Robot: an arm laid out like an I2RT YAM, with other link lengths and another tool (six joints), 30 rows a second.
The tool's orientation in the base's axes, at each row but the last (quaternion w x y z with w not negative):
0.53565, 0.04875, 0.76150, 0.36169
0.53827, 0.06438, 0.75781, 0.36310
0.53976, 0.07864, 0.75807, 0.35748
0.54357, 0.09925, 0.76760, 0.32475
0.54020, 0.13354, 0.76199, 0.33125
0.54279, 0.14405, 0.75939, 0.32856
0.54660, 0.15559, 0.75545, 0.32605
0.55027, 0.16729, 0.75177, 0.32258
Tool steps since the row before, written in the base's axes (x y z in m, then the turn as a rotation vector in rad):
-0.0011, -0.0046, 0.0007, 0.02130, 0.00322, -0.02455
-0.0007, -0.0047, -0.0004, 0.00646, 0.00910, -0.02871
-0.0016, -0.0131, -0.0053, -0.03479, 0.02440, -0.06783
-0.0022, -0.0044, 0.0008, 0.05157, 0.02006, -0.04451
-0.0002, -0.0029, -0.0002, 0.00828, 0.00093, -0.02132
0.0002, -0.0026, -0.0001, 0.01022, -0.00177, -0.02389
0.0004, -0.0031, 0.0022, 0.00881, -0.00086, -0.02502
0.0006, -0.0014, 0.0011, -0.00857, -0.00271, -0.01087
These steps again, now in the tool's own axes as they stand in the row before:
-0.0022, -0.0026, -0.0033, 0.01167, -0.01912, 0.02377
-0.0017, -0.0035, -0.0028, 0.02386, -0.01306, 0.01445
-0.0019, -0.0125, -0.0065, 0.07811, -0.01538, -0.00830
-0.0020, -0.0025, -0.0039, 0.02433, -0.02191, 0.06301
-0.0014, -0.0023, -0.0012, 0.01304, -0.01442, 0.01208
-0.0015, -0.0020, -0.0007, 0.01264, -0.01838, 0.01344
-0.0036, -0.0009, -0.0010, 0.01450, -0.01829, 0.01264
-0.0018, -0.0004, -0.0001, 0.00908, -0.00838, -0.00681

